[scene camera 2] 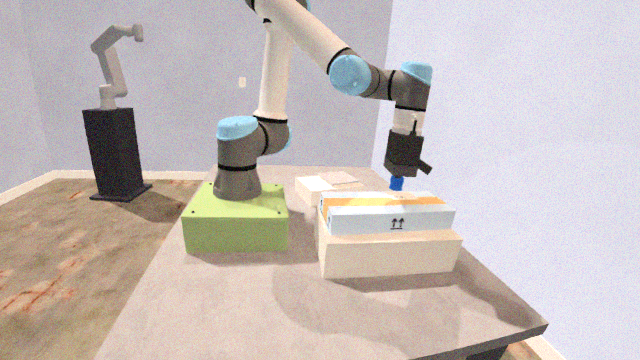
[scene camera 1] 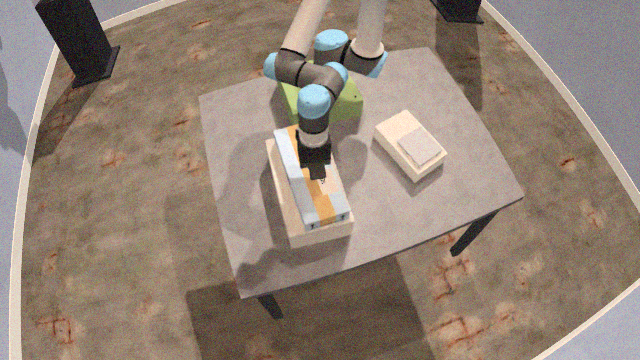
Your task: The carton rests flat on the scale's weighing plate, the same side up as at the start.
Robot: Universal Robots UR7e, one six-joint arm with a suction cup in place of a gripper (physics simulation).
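Places are measured from the arm's base along level axes (x back, y left, z down), in millimetres.
Pixels of known places: end effector, tool point: (scene camera 2: pixel 395 188); arm's base, origin of the base link: (scene camera 2: pixel 237 191).
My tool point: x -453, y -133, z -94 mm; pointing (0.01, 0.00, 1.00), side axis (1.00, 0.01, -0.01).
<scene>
Ahead of a thing's pixels: the offset from my tool point to its top centre. Level surfaces: height alone.
The carton {dx +18, dy -11, dz +34 mm} (scene camera 1: pixel 322 206) (scene camera 2: pixel 390 221), long and light blue with an orange band, lies flat on a large cream block {dx +17, dy -20, dz +90 mm} (scene camera 1: pixel 322 237) (scene camera 2: pixel 390 259). Two arrows on its side point up in scene camera 2. My suction gripper (scene camera 1: pixel 317 172) (scene camera 2: pixel 396 185) is above the carton; its blue cup shows in scene camera 2 with a small gap beneath it. The cup is hidden in scene camera 1. A low cream body {dx +132, dy +384, dz +116 mm} (scene camera 1: pixel 396 126) (scene camera 2: pixel 306 189) with a thin greyish square plate {dx +94, dy +400, dz +116 mm} (scene camera 1: pixel 420 146) (scene camera 2: pixel 340 178) on top looks like the scale. It stands apart from the carton, and the plate bears no carton.
The arm stands on a green base (scene camera 1: pixel 345 107) (scene camera 2: pixel 235 235) behind the carton, near the block's end. All stand on a grey table {dz +194 mm} (scene camera 1: pixel 390 215) (scene camera 2: pixel 215 300). A black pedestal (scene camera 1: pixel 75 42) (scene camera 2: pixel 114 155) stands on the floor away from the table.
</scene>
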